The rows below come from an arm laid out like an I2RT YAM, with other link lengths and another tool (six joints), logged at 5 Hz.
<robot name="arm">
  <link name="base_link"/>
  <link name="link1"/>
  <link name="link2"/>
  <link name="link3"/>
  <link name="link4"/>
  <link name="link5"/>
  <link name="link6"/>
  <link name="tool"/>
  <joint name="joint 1" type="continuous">
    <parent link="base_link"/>
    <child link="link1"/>
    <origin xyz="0 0 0.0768" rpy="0 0 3.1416"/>
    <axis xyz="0 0 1"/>
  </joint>
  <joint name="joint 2" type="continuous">
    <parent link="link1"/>
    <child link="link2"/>
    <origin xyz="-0.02 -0.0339 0.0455" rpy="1.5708 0 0"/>
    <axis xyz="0 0 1"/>
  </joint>
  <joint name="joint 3" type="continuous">
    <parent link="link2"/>
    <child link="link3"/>
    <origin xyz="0.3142 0 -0.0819" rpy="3.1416 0 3.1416"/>
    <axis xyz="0 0 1"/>
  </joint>
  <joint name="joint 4" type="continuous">
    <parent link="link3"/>
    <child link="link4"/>
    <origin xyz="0.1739 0.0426 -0.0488" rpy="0 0 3.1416"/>
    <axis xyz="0 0 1"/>
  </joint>
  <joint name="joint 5" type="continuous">
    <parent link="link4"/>
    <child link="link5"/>
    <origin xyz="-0.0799 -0.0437 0.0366" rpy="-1.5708 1.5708 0"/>
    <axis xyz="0 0 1"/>
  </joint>
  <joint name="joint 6" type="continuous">
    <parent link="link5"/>
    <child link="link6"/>
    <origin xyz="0 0.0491 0.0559" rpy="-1.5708 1.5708 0"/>
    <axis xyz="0 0 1"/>
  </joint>
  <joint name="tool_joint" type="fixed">
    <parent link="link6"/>
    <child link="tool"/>
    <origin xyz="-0.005 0.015 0.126" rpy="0 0.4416 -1.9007"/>
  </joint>
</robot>
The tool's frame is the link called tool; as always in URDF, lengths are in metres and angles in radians. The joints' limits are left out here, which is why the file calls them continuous.
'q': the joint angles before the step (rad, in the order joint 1, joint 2, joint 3, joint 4, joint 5, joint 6). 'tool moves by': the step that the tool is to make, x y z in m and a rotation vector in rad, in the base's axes. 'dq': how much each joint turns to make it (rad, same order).
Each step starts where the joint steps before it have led.
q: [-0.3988, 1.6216, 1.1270, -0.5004, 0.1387, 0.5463]
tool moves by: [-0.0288, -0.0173, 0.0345, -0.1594, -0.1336, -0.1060]
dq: [-0.0186, -0.1750, -0.1330, 0.1419, 0.1272, 0.0111]
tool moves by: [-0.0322, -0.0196, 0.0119, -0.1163, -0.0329, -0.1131]
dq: [-0.0420, -0.0857, -0.0988, 0.0978, 0.1146, -0.0170]
